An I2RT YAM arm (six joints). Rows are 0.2 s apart.
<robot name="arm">
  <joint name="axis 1" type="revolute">
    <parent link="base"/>
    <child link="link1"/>
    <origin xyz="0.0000 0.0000 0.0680" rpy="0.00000 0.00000 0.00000"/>
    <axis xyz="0 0 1"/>
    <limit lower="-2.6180" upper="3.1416"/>
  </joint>
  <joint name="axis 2" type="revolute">
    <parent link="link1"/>
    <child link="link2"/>
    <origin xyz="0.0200 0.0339 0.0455" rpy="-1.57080 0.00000 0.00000"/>
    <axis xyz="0 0 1"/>
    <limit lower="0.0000" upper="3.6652"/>
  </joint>
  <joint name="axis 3" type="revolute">
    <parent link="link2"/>
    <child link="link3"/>
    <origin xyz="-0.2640 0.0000 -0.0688" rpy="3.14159 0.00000 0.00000"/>
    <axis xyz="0 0 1"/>
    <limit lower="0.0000" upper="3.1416"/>
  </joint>
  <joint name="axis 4" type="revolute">
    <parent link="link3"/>
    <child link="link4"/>
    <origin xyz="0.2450 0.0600 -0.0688" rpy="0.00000 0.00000 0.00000"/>
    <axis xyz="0 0 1"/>
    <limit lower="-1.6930" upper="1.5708"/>
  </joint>
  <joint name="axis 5" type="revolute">
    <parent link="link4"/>
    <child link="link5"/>
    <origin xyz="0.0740 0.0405 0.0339" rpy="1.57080 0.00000 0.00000"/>
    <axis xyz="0 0 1"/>
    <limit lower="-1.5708" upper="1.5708"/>
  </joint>
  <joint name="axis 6" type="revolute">
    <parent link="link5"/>
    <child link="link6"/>
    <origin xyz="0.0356 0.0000 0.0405" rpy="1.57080 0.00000 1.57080"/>
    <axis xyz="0 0 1"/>
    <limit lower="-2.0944" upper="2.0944"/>
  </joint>
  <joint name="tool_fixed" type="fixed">
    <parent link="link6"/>
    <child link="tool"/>
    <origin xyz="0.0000 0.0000 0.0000" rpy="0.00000 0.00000 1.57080"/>
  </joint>
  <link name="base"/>
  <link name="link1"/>
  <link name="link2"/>
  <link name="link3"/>
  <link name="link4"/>
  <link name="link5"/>
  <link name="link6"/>
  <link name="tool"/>
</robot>
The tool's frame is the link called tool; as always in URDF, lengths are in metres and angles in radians.
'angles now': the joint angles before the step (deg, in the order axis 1, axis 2, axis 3, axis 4, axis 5, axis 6). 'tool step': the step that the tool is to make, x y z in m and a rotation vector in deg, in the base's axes. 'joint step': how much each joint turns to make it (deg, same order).
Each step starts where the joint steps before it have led.
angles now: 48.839, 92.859, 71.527, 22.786, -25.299, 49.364
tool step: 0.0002, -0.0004, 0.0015, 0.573, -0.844, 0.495
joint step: -0.112, 0.007, -0.018, 0.899, -0.615, -0.263
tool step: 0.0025, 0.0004, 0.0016, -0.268, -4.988, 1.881
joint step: -0.441, 0.587, 0.507, 1.239, -2.518, -4.261
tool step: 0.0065, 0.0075, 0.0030, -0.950, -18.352, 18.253
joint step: -1.411, 3.764, 4.357, 0.893, -20.776, -16.218
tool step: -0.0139, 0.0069, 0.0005, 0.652, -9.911, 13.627
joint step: 1.507, 0.505, 1.378, -2.426, -12.634, -10.535
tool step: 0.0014, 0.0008, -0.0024, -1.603, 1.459, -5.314
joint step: 0.178, -0.347, -0.061, -2.756, 5.488, -0.350
